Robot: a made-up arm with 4 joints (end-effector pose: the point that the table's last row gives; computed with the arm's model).
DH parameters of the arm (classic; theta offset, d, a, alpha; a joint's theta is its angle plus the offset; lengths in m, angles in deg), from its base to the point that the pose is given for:
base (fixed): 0 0 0 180
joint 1: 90 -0.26 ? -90
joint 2: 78.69 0 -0.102 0
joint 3: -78.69 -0.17 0.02 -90
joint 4: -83.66 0 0.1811 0
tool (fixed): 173.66 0.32 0 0
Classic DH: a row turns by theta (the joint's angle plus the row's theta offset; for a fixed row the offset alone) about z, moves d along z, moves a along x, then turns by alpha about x.
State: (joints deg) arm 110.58 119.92 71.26 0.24
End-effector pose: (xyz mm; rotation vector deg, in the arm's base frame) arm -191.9 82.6 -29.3 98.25 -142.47 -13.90
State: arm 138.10 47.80 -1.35 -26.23
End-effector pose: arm 73.6 -81.6 368.3 -36.87 54.53 -151.96
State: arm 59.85 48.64 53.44 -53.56
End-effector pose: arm 142.4 28.4 1.5 -115.50 6.35 -78.18
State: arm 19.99 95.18 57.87 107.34
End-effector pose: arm 268.9 29.1 48.1 -70.29 142.00 26.22
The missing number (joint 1, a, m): 0.09
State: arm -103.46 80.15 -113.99 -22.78
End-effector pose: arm 329.0 74.9 506.4 16.61 32.76 78.16
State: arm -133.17 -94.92 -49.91 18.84
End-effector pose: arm 66.6 70.9 -29.0 88.95 137.83 50.45
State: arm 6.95 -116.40 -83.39 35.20
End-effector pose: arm 62.1 225.0 68.7 -149.92 57.77 6.84
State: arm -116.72 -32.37 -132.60 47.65
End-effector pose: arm -80.6 30.5 -166.0 145.37 100.04 23.06
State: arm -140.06 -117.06 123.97 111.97
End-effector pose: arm -100.1 279.0 662.6 7.81 1.95 -107.82
